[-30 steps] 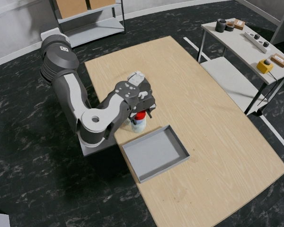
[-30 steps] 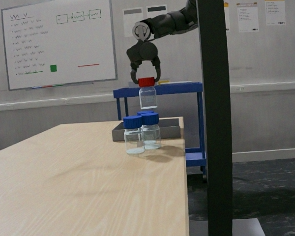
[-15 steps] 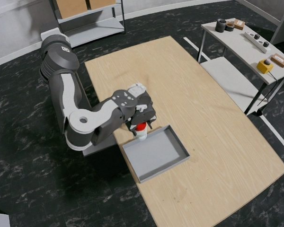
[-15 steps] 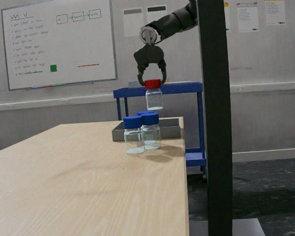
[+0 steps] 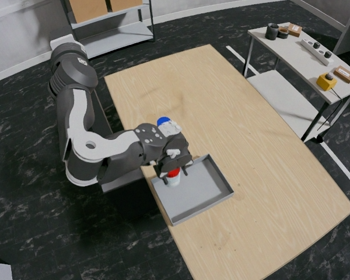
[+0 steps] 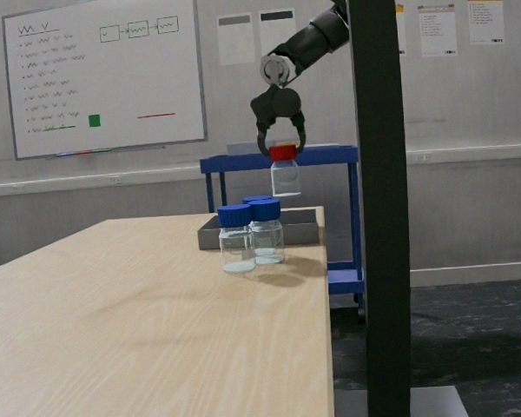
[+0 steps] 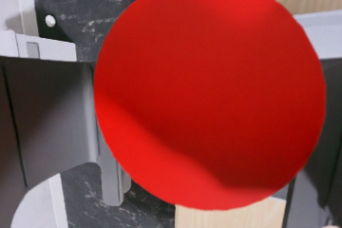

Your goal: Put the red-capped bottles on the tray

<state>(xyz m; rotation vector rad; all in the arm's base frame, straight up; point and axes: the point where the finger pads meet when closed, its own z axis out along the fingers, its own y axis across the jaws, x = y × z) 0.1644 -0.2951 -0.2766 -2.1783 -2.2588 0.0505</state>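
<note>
Right now the grey tray is 16 cm below my hand, 6 cm ahead of it and 1 cm to the right of it. The rest, counted from my hand: red-capped bottle (5 cm below, 1 cm to the left).
</note>
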